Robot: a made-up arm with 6 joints.
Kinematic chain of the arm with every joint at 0, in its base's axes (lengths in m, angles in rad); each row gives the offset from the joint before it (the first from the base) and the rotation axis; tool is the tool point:
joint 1: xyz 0 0 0.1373 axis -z
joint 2: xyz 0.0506 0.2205 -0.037 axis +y
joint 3: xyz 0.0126 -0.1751 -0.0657 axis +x
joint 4: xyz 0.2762 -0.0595 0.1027 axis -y
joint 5: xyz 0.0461 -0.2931 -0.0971 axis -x
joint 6: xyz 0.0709 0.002 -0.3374 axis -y
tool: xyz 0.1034 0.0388 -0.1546
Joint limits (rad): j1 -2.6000..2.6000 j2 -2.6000..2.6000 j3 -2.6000..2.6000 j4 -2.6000..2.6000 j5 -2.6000..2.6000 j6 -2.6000..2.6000
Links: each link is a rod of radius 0.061 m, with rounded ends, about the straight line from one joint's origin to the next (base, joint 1, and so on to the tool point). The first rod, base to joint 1, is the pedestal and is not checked.
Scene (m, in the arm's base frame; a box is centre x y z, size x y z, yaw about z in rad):
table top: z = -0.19
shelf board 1: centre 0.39 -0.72 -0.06 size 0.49 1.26 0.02 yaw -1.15
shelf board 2: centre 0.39 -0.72 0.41 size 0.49 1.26 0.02 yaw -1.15
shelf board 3: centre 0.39 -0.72 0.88 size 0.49 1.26 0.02 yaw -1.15
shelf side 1: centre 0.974 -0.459 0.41 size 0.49 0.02 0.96 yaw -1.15
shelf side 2: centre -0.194 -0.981 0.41 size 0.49 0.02 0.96 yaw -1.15
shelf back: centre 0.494 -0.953 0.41 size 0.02 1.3 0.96 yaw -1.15
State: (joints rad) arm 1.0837 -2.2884 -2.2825 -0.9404 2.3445 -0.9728
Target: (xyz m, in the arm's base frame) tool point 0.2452 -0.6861 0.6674
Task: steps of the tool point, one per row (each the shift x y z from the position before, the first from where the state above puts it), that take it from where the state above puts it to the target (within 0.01 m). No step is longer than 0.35 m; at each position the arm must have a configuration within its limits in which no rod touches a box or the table.
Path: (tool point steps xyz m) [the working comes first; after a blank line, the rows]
Joints at the target: 2.6000 -1.2848 -2.6000 -1.0849 2.6000 -1.1332
Straight joint move there: clear.

1: 0.2241 -0.1740 0.1361
2: 0.1516 -0.2579 0.1160
3: 0.0477 -0.3073 0.0907
4: -0.0705 -0.3112 0.0614
5: -0.1825 -0.2668 0.0295
6: -0.2687 -0.1817 -0.0029

